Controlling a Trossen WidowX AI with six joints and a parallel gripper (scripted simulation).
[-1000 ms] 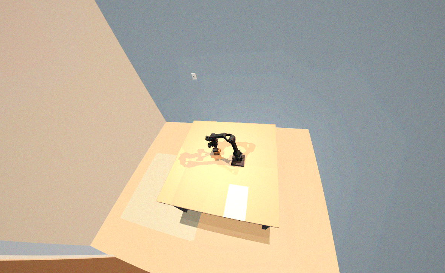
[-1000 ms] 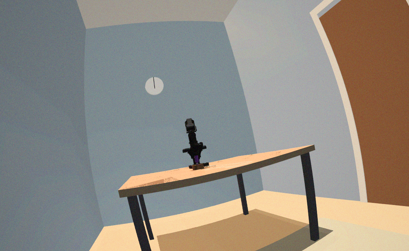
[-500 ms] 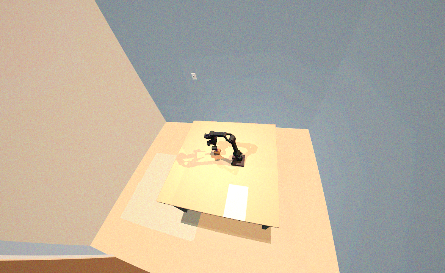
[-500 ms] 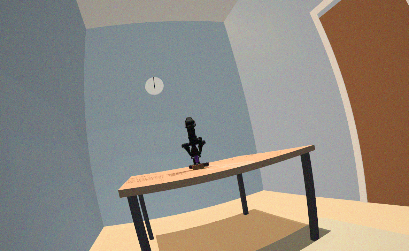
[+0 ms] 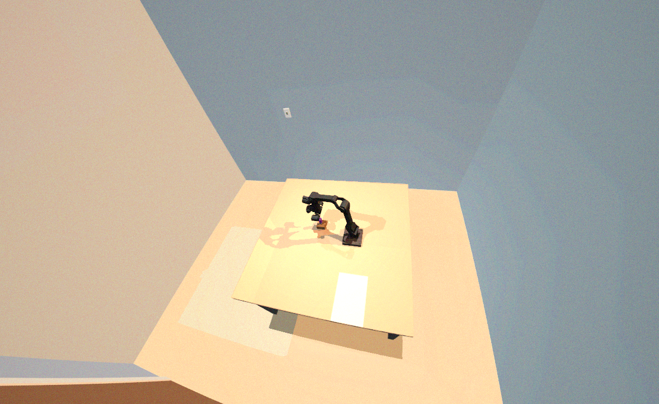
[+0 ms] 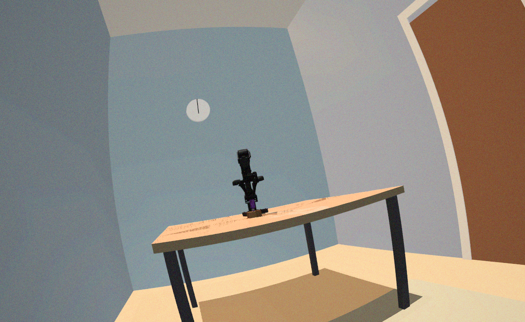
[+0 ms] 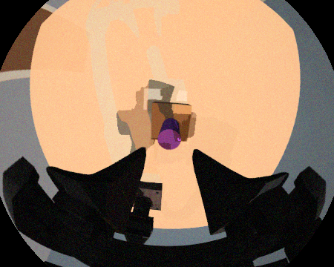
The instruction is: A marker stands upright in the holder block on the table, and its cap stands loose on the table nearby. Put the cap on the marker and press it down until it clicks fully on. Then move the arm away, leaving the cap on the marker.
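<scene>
The purple cap lies 6 cm below my gripper tip. The rest, counted from my gripper tip: holder block: 12 cm below; marker: 6 cm below.
</scene>
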